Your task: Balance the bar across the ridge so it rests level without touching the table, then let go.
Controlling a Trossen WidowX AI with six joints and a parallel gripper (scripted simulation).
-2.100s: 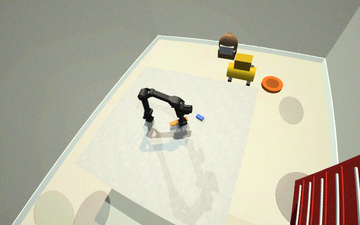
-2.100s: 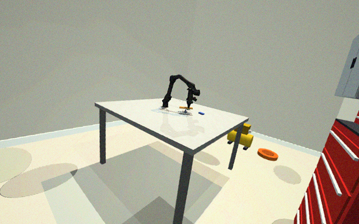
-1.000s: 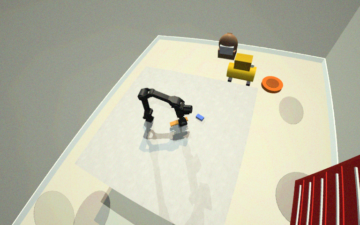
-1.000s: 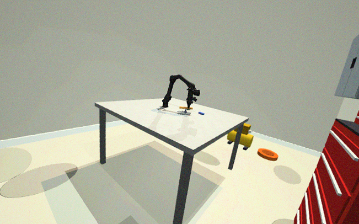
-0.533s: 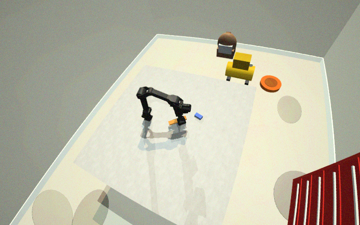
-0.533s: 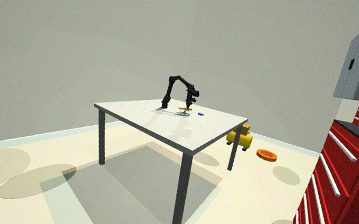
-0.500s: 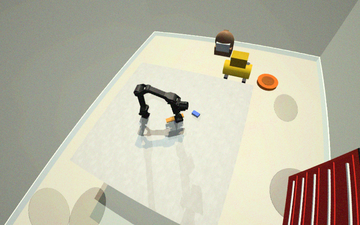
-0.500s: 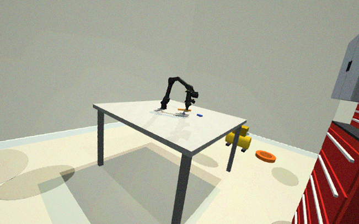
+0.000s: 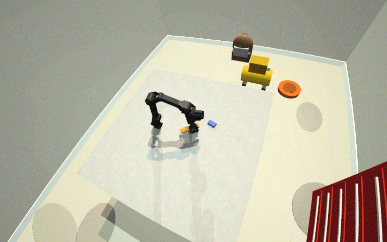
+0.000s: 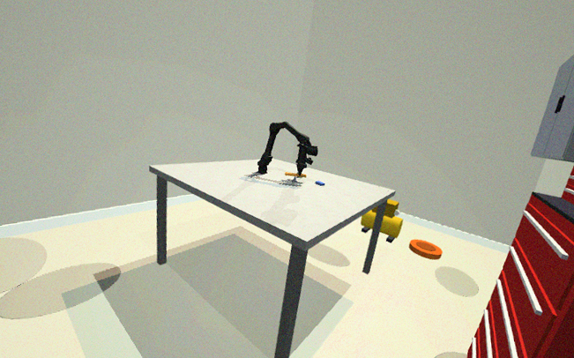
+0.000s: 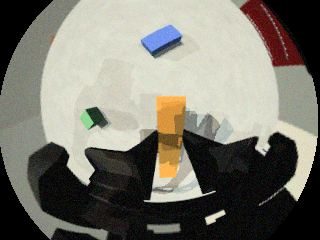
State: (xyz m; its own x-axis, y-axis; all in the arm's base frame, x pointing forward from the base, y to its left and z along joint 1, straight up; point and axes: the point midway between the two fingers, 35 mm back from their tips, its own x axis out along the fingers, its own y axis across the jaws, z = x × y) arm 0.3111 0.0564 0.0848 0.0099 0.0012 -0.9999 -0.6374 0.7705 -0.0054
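My gripper tip is now 2 cm to the left of the orange bar and 2 cm past it. The rest, counted from my gripper tip: small blue block 12 cm ahead, 10 cm to the left, 4 cm below; then green ridge block 14 cm to the left, 9 cm behind, 3 cm below.
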